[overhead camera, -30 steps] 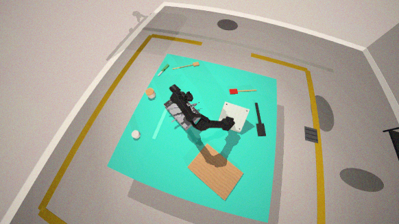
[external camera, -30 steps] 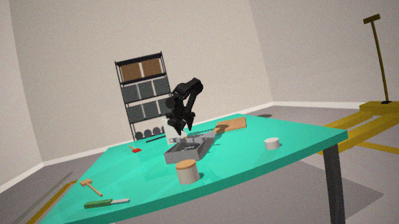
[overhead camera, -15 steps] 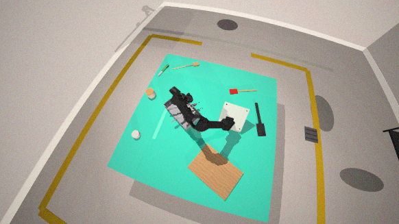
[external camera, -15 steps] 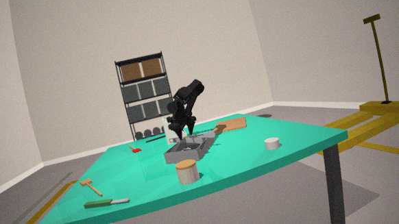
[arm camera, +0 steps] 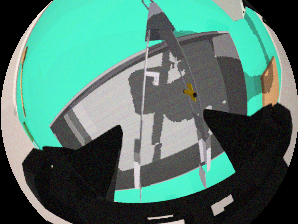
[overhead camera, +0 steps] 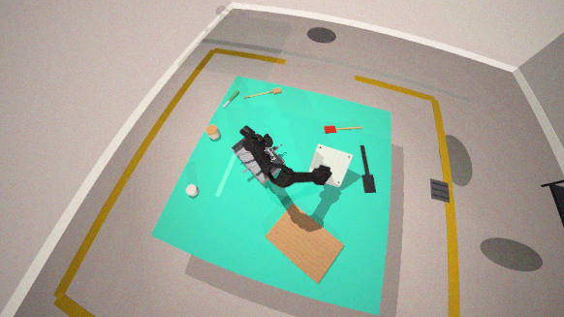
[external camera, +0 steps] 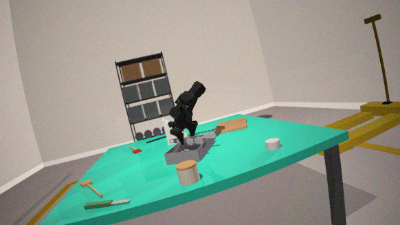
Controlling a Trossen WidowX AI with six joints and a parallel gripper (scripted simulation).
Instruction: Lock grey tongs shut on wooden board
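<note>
Now: the grey roasting tin 20 mm ahead of my gripper tip, 10 mm to the left of it and 30 mm below it. From my gripper tip the other things lie so: red spatula 440 mm behind, 370 mm to the right, 50 mm below; wooden board 390 mm behind, 390 mm to the left, 50 mm below; white puck 330 mm ahead, 340 mm to the left, 40 mm below.
</note>
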